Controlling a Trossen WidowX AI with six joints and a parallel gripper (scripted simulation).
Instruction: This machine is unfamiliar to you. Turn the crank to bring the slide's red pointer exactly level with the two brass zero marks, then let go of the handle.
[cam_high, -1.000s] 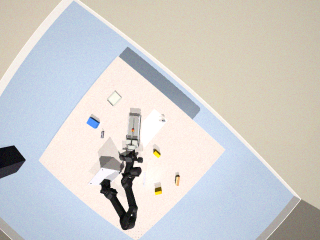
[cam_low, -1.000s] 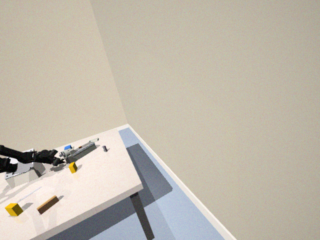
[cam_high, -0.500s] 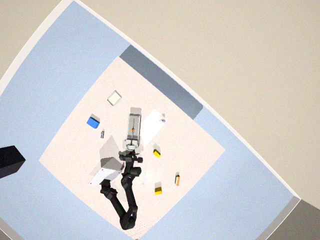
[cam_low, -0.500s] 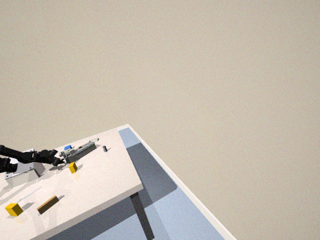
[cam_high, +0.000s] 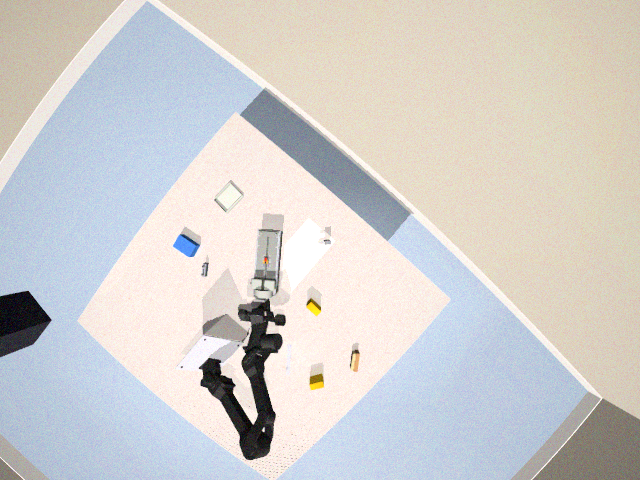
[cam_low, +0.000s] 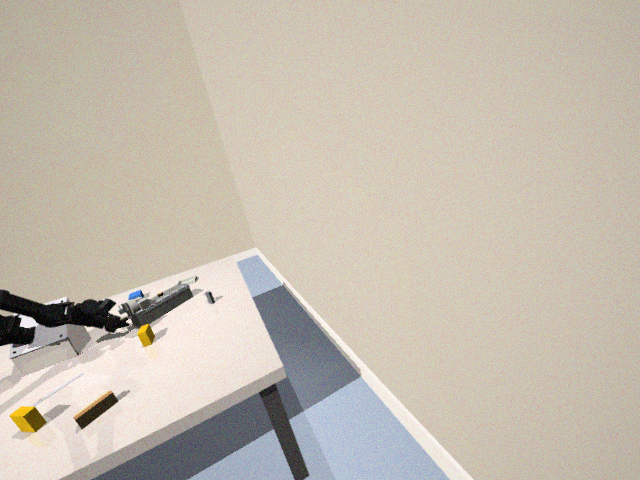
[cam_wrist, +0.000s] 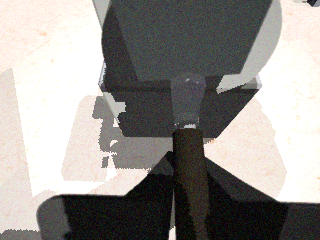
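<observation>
Right now the crank is 4 cm above my gripper tip. Round my gripper tip: blue block: 41 cm to the left, 10 cm behind, 1 cm below; then dark brown crank handle: 3 cm above, 1 cm to the right, 1 cm behind; then red pointer: 13 cm ahead, 12 cm to the left, 5 cm above.
</observation>
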